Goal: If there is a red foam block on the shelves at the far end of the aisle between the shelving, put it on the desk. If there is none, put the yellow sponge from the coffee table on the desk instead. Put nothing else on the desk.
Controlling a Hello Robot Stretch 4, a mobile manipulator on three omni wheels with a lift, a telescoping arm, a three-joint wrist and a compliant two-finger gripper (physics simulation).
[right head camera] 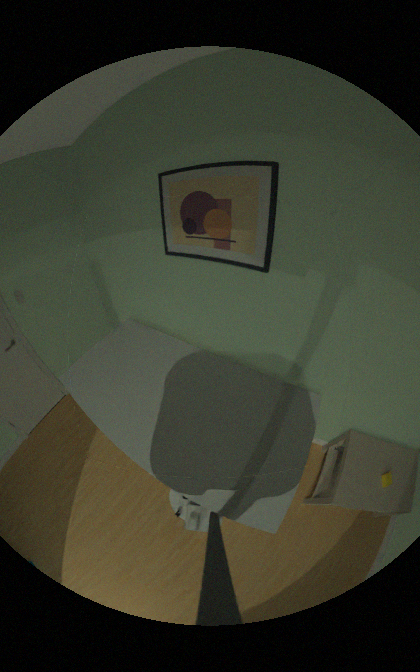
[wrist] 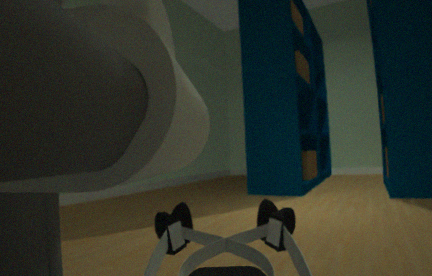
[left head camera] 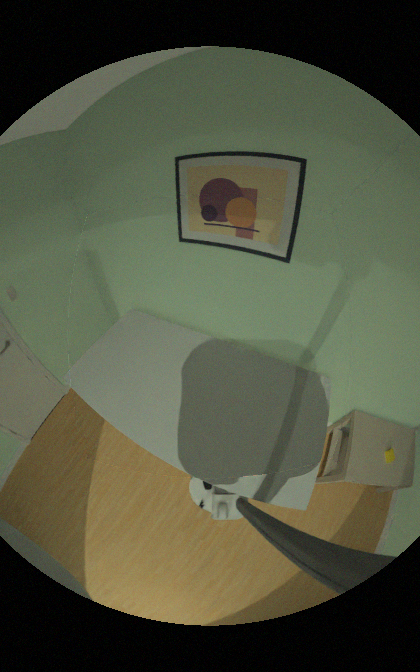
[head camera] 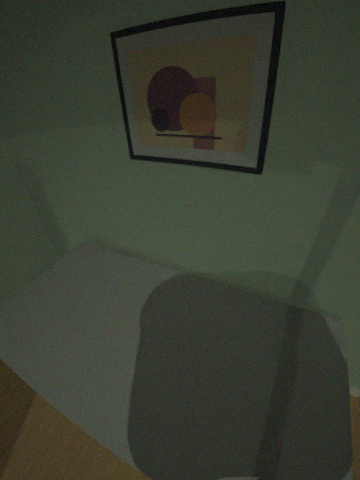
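Note:
The white desk stands against the green wall; a large dark shadow falls across its top. The yellow sponge lies on the coffee table, to the right of the desk. My gripper is open in the wrist view, with its two fingertips wide apart and floor visible between them. Blue shelving with brown boxes stands beyond it, with a second blue unit at the right and an aisle between them. No red foam block shows in these views.
A framed picture hangs above the desk. A door is at the far left. The robot's base stands close to the desk's front edge. Wooden floor lies behind the base.

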